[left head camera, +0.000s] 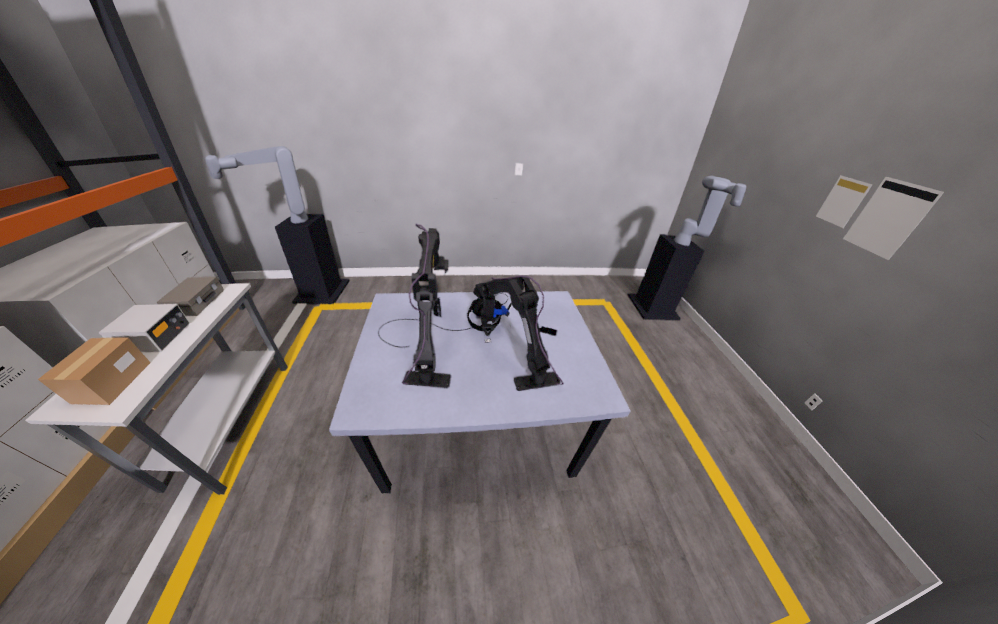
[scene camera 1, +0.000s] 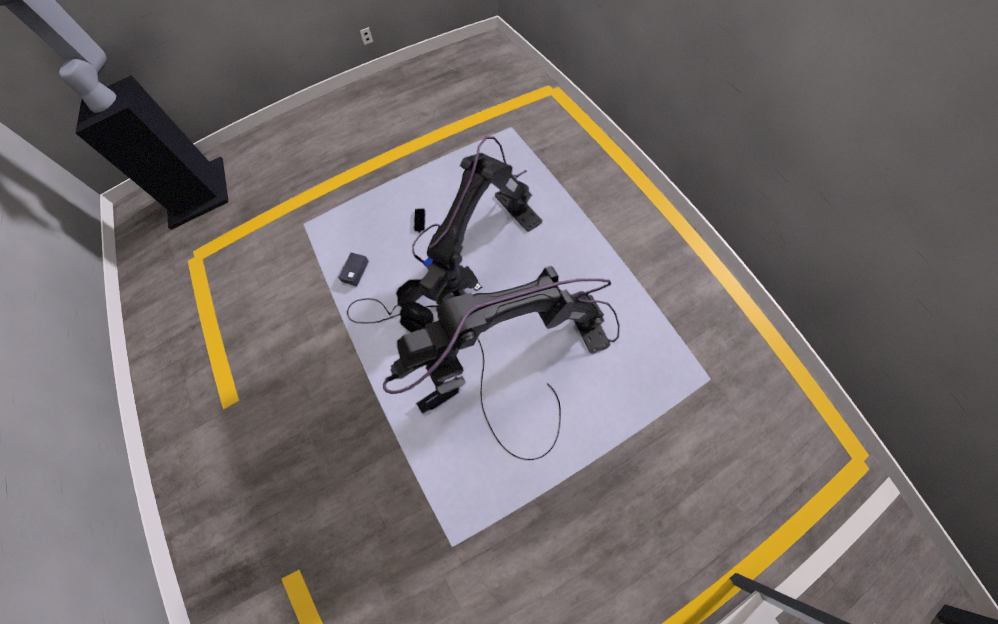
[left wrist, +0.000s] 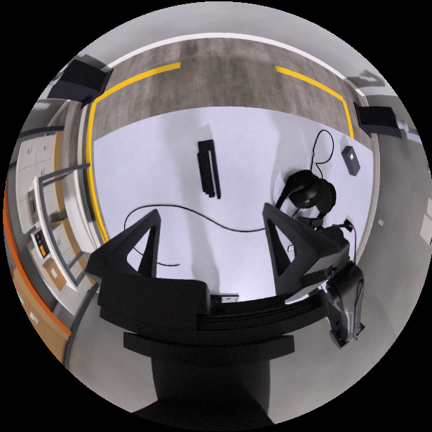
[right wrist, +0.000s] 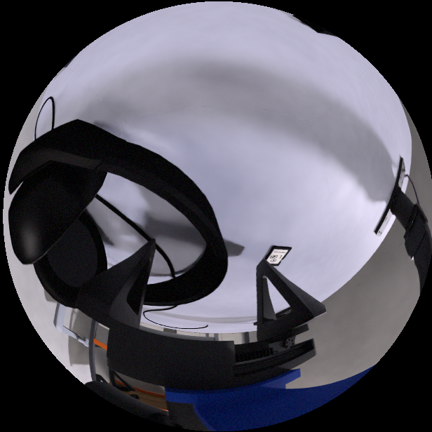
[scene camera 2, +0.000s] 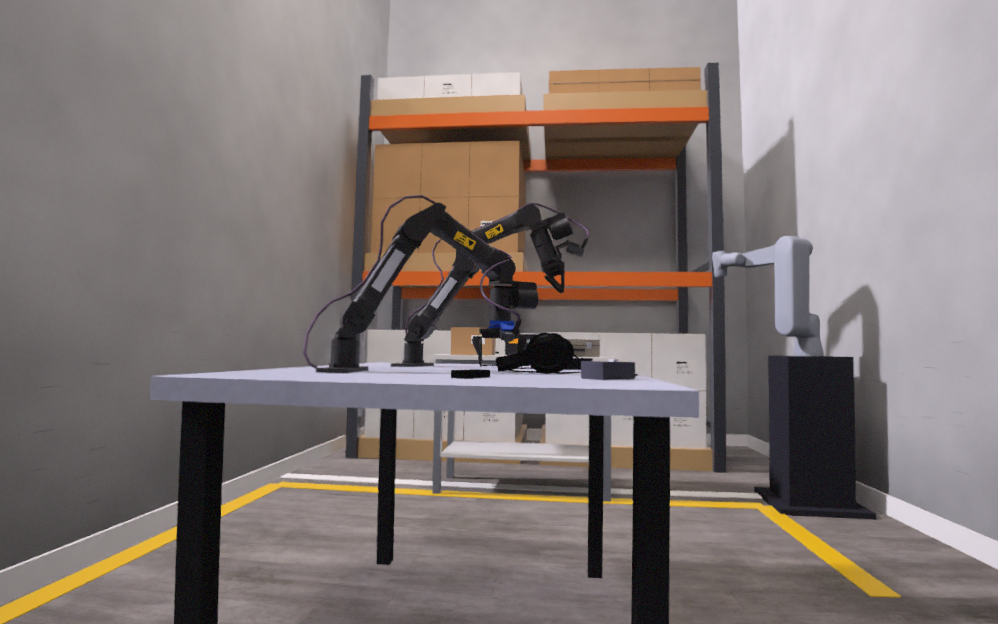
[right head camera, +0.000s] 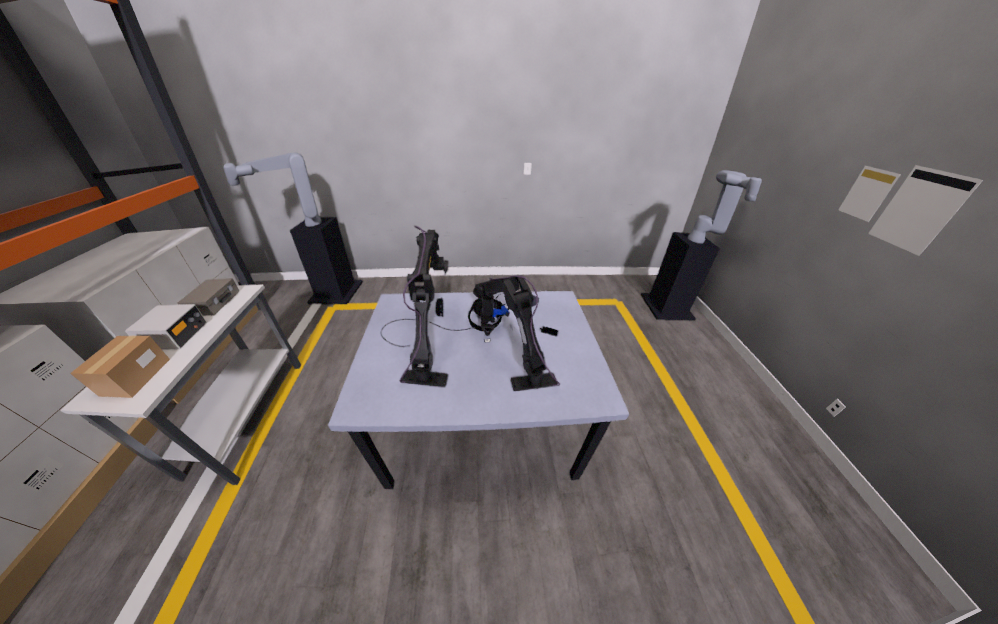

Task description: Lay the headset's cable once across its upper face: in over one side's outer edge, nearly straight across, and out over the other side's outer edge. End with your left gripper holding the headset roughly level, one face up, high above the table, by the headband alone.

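Frame: origin at the left arm's base, x ahead, y left, z up, level; millimetres.
Seen in the pictures: left gripper, fingertip midpoint: (scene camera 1: 432,373) (scene camera 2: 562,290) (right head camera: 436,274); right gripper, fingertip midpoint: (left head camera: 486,329) (scene camera 1: 456,294) (scene camera 2: 499,366) (right head camera: 486,329); left arm's base, origin of the base link: (left head camera: 427,380) (scene camera 1: 586,322) (scene camera 2: 413,366) (right head camera: 424,378); right arm's base, origin of the base link: (left head camera: 536,381) (scene camera 1: 518,208) (scene camera 2: 343,371) (right head camera: 533,382).
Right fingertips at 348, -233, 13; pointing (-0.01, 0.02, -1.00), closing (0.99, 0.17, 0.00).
Pixels of each thing's top centre, then the offset from my right fingertips to it, as dx, dy, dz.
- black slotted block, middle of its top: (scene camera 1: 439,394) (scene camera 2: 569,357) (left head camera: 436,304) (right head camera: 439,304) +148, +287, +24
- dark box, middle of its top: (scene camera 2: 608,359) (scene camera 1: 351,266) +292, -218, +28
- small black block, middle of its top: (scene camera 2: 472,369) (scene camera 1: 419,219) (right head camera: 549,329) (left head camera: 548,329) +29, -322, +3
The black headset (left head camera: 473,324) (scene camera 1: 416,317) (scene camera 2: 550,353) (left wrist: 305,189) (right wrist: 216,245) lies on the table. Its thin black cable (scene camera 1: 482,382) (left wrist: 240,231) (right wrist: 125,220) makes a small loop beyond the ear cups, crosses the space inside the headband, passes beneath the band and curves over the table at its other end. My right gripper (scene camera 2: 496,354) (right wrist: 210,255) is open, low over the headband; in the right wrist view one finger overlaps the band's opening, and I cannot tell whether they touch. My left gripper (scene camera 2: 560,286) (left wrist: 209,210) is open and empty, high above the table.
A small white-labelled card (right wrist: 277,255) lies beside the headband. A black slotted block (scene camera 1: 437,399) (left wrist: 207,170) lies below my left gripper. A dark box (scene camera 1: 353,269) (scene camera 2: 607,369) (left wrist: 351,161) and a small black block (scene camera 1: 419,219) (scene camera 2: 470,373) are also on the table.
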